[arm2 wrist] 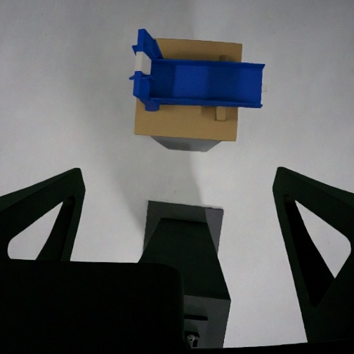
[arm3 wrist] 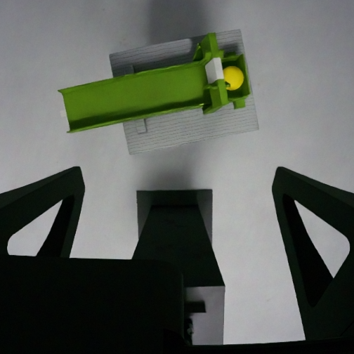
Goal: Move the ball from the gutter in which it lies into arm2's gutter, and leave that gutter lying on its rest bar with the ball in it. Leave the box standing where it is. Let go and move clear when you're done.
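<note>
The yellow ball [arm3 wrist: 233,78] lies in the closed right end of the green gutter [arm3 wrist: 140,95], beside its upright part with the white patch. That gutter lies across a grey board on its stand. The blue gutter [arm2 wrist: 205,84] lies across a tan stand top in the arm2 wrist view, its upright part with a white patch at the left; no ball shows in its visible channel. Arm2's gripper [arm2 wrist: 179,180] is open, its fingers apart and away from the blue gutter. Arm3's gripper [arm3 wrist: 178,179] is open, away from the green gutter. Arm1's gripper and the box do not show.
The tan stand top [arm2 wrist: 185,124] has a small rest bar [arm2 wrist: 220,114] under the blue gutter. The grey stand top [arm3 wrist: 200,125] has a small bar [arm3 wrist: 142,126] under the green gutter. A dark arm base [arm2 wrist: 182,250] [arm3 wrist: 175,240] shows low in each view.
</note>
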